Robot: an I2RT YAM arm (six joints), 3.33 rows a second.
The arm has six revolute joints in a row. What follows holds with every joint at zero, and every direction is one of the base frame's.
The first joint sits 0.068 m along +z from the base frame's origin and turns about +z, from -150 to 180 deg.
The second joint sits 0.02 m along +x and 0.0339 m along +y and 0.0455 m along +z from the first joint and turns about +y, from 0 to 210 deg.
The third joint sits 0.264 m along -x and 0.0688 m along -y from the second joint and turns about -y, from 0 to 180 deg.
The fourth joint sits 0.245 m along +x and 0.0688 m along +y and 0.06 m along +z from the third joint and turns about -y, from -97 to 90 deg.
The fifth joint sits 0.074 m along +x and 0.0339 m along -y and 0.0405 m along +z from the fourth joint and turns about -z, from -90 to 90 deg.
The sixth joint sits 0.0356 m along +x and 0.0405 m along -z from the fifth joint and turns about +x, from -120 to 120 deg.
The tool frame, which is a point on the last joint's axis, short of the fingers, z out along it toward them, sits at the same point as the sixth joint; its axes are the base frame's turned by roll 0, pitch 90 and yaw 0 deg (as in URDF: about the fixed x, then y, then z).
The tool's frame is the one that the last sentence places.
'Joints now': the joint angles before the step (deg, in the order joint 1, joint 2, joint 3, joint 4, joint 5, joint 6). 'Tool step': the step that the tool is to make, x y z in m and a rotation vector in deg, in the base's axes. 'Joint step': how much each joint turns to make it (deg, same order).
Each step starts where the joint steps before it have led.
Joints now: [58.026, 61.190, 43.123, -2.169, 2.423, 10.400]
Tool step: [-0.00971, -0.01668, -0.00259, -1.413, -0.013, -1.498]
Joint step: [0.129, -4.828, -2.318, -3.695, 1.791, -0.130]
